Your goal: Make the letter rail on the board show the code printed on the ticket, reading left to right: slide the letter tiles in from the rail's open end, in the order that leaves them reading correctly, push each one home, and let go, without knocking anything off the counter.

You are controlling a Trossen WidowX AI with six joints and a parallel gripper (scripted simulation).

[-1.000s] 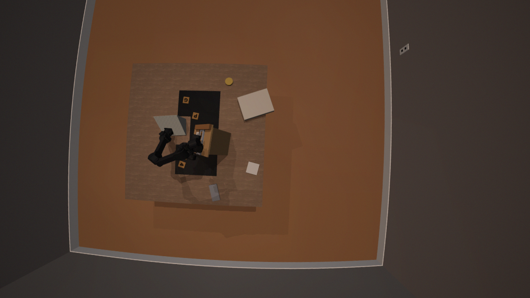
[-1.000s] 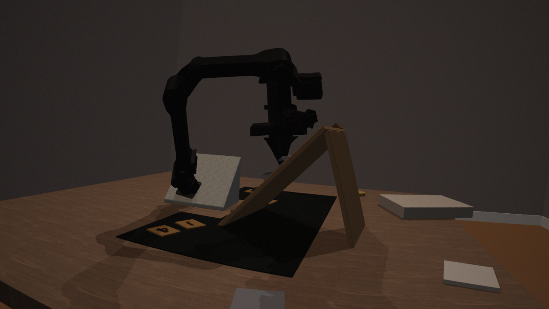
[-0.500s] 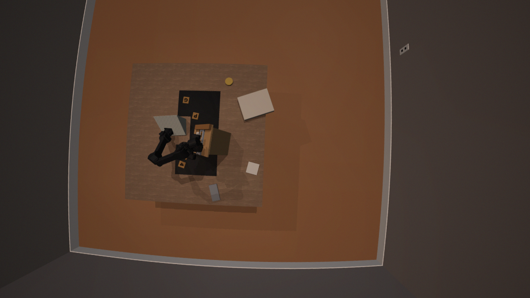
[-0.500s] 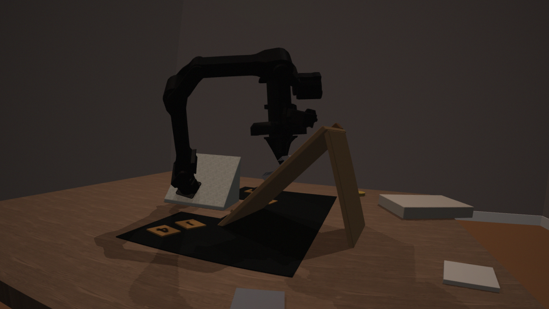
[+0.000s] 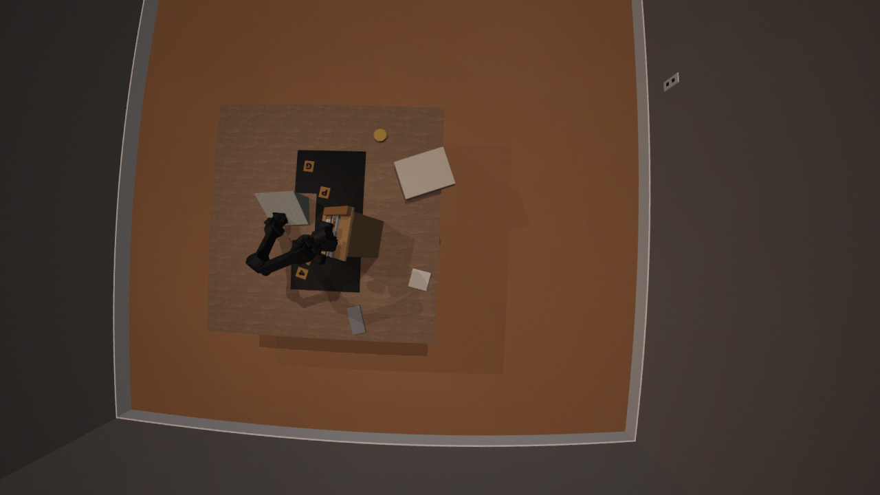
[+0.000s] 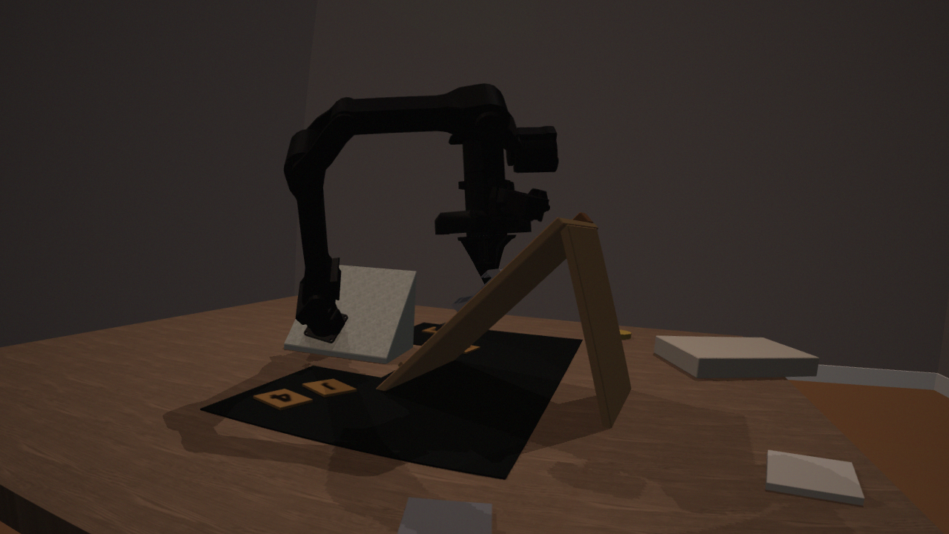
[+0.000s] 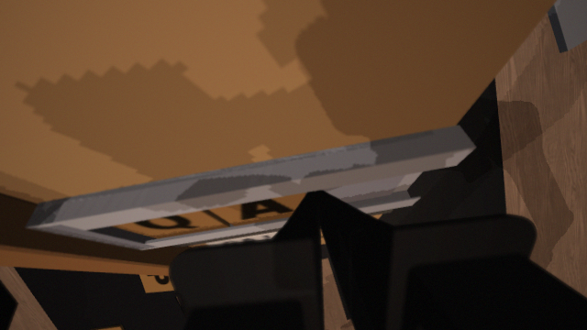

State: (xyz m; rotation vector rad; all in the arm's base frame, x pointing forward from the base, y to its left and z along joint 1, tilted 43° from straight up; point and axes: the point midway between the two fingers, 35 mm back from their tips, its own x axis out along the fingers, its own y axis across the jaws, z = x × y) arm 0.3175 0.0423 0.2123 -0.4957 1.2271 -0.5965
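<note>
The j tile is 200 mm behind my gripper tip, 160 mm below it and 90 mm to the right of it. Round my gripper tip: black mat (160 mm below, 140 mm behind, 130 mm to the left); then q tile (90 mm to the left, 10 mm ahead); then white ticket (80 mm to the left, 80 mm below, 60 mm behind).
</note>
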